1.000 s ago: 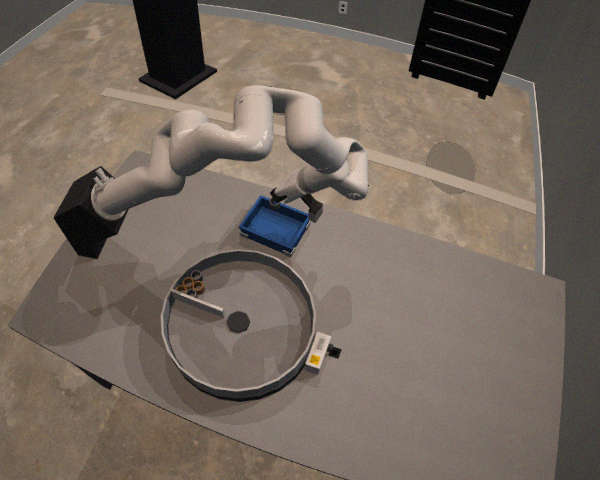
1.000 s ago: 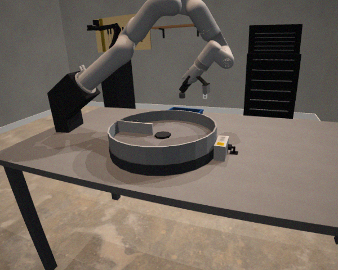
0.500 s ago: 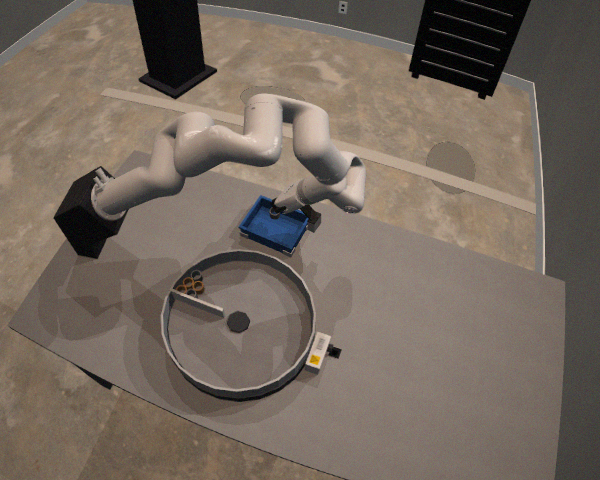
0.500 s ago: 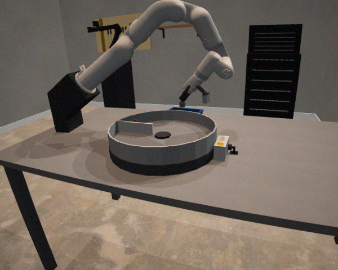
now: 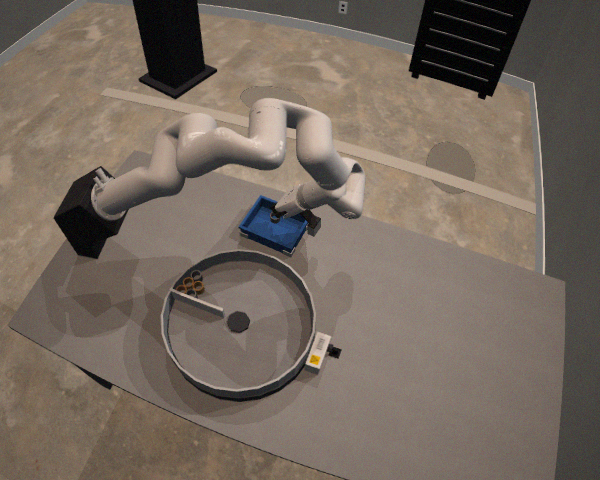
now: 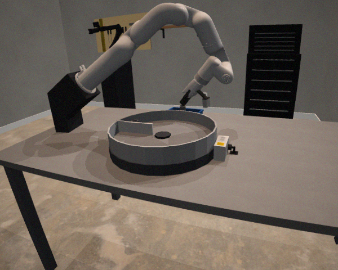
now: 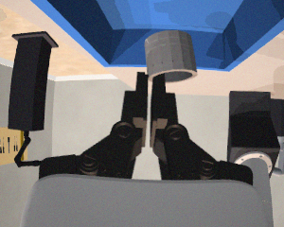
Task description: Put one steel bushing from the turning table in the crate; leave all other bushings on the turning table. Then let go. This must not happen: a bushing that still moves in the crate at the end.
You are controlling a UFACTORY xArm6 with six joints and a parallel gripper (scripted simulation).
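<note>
My hand is 8 cm above the blue crate and 1 cm to the left of it. The rest, counted from my hand: round turning table 35 cm to the right, 13 cm ahead, 5 cm below.
</note>
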